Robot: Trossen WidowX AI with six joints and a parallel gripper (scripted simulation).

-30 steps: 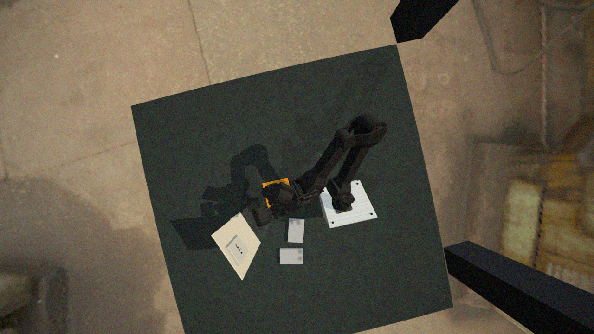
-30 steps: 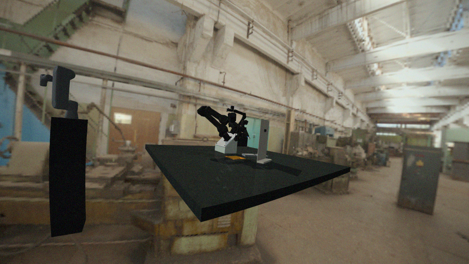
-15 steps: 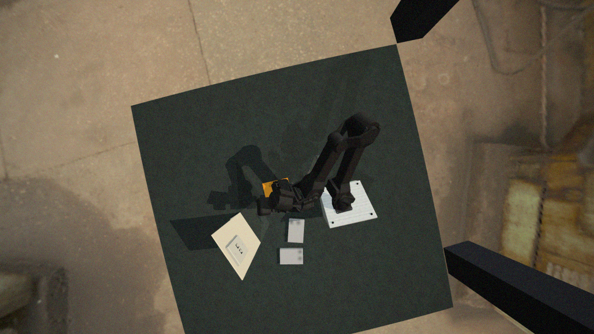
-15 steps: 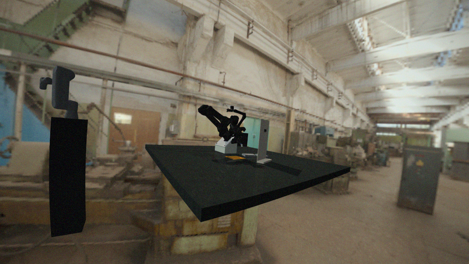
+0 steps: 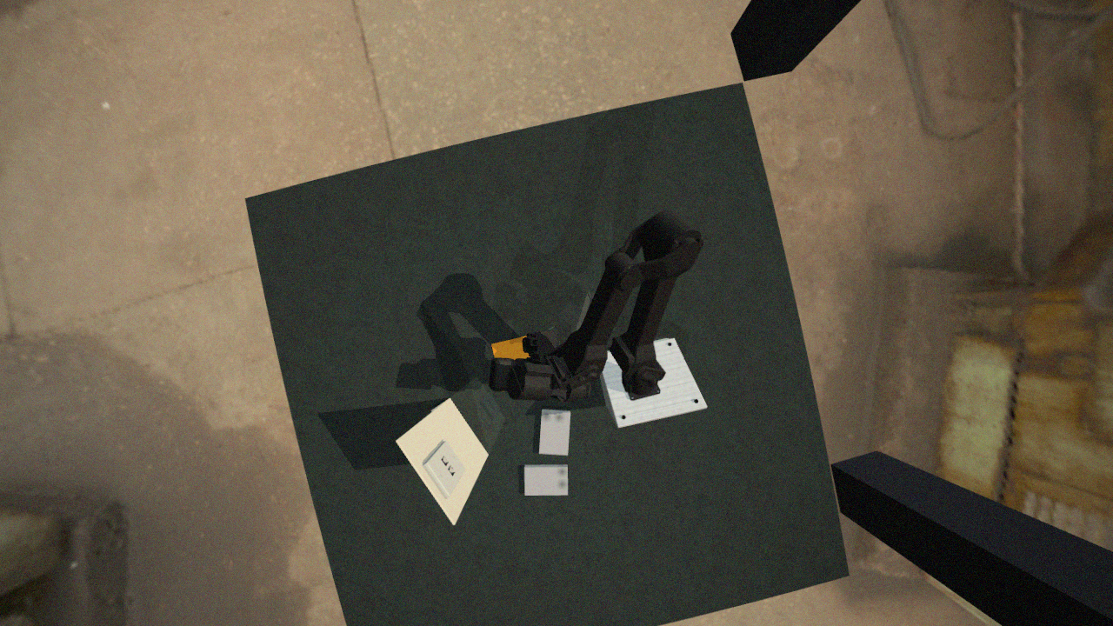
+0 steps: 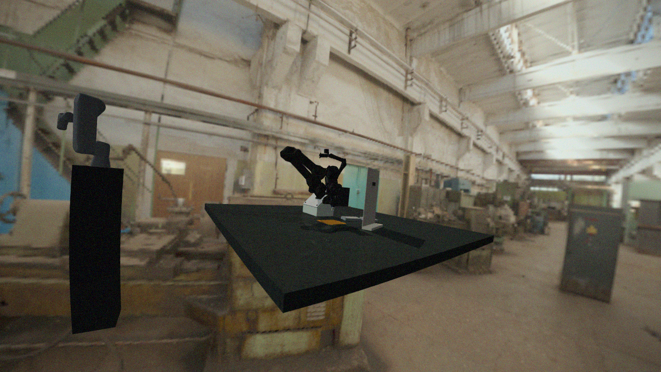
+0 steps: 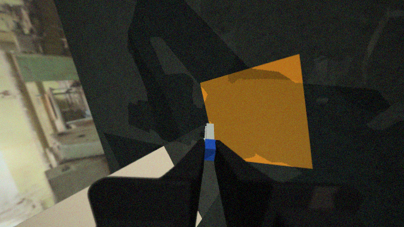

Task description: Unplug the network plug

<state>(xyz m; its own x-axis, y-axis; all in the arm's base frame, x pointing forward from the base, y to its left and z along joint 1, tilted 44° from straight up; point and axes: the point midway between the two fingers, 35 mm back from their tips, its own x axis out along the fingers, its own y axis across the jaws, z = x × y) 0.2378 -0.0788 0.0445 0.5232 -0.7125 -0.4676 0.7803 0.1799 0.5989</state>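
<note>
Right now the orange marked square is 10 mm behind my gripper tip and 80 mm below it. Also, from my gripper tip: upright panel (160 mm ahead, 130 mm to the left, 60 mm above); then network plug (right at my gripper tip).
</note>
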